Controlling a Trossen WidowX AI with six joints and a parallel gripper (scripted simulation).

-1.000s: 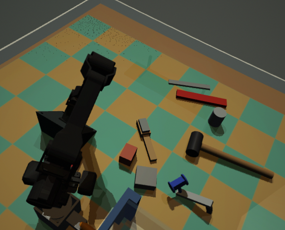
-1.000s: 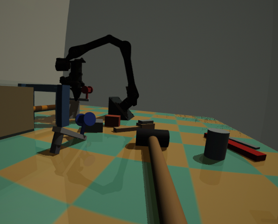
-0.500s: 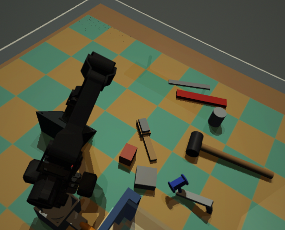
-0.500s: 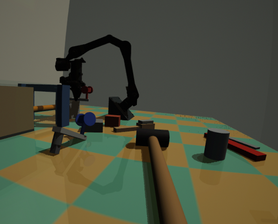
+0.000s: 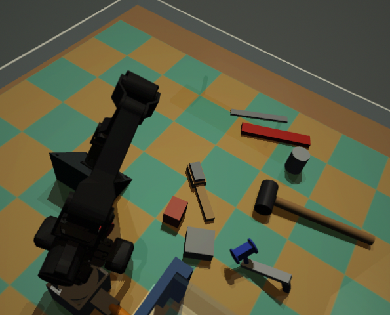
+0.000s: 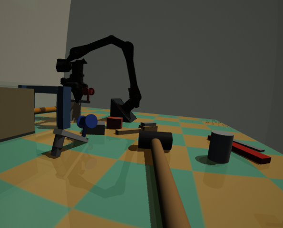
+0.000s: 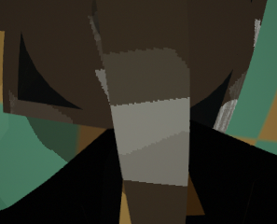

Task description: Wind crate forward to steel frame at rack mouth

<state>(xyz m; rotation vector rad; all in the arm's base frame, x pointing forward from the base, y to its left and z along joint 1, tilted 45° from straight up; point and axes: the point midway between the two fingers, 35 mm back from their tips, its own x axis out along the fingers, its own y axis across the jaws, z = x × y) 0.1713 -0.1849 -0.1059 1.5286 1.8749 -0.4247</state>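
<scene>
Right now my gripper tip is 20 mm to the right of the red-knobbed winch handle and 20 mm below it. Round my gripper tip: red cylindrical grip 50 mm to the left, 50 mm above, 10 mm behind; grey block 210 mm to the left, 170 mm ahead, 70 mm below; boxy winch 60 mm below, 50 mm to the right.
</scene>
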